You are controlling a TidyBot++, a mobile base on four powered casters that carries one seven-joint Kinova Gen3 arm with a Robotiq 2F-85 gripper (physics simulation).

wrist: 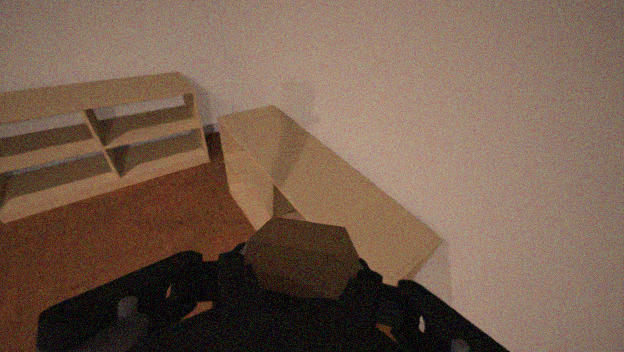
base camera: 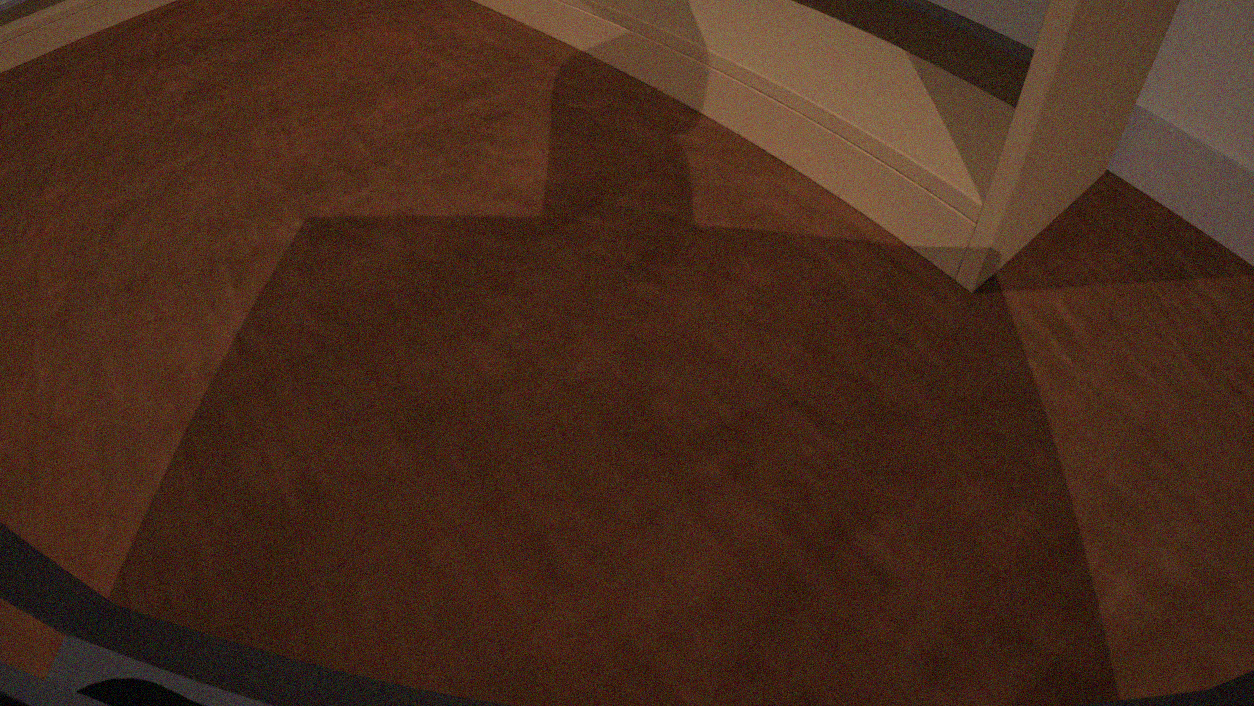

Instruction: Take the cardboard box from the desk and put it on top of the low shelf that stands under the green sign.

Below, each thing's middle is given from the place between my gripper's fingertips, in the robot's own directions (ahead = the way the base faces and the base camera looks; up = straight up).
Scene:
Now: the brown cardboard box point(wrist: 303, 259) 3 cm behind my hand.

